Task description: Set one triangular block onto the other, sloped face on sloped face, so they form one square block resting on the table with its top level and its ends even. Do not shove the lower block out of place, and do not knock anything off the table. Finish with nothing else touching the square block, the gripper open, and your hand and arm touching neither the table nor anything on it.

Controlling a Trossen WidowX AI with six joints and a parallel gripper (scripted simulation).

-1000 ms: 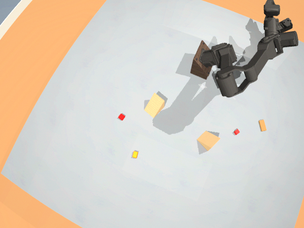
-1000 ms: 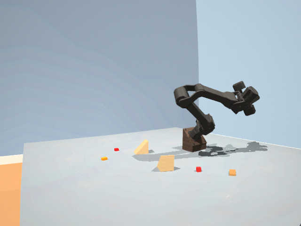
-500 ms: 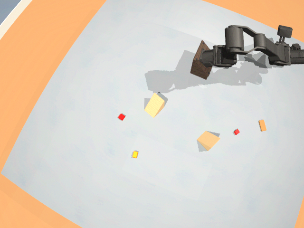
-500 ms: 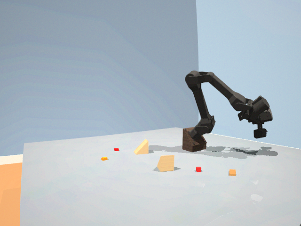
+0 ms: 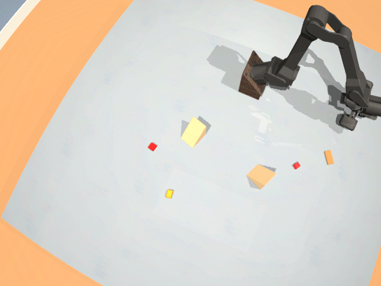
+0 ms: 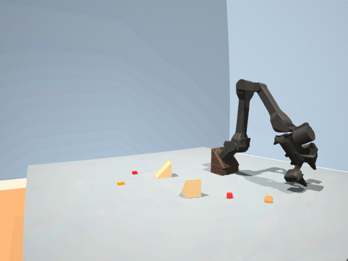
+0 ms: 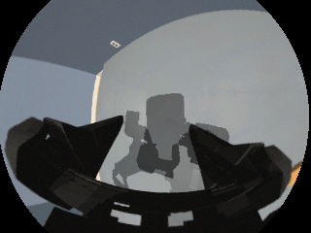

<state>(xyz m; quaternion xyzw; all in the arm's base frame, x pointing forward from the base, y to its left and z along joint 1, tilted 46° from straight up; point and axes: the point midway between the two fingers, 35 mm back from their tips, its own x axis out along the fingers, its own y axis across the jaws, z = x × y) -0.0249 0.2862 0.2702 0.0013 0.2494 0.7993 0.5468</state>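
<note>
Now: gripper tip 54 cm to the left of the tan triangular block, 29 cm short of it and 2 cm above it. From my gripper tip the other things lie so: orange piece 56 cm to the right, 51 cm ahead, 4 cm below.
</note>
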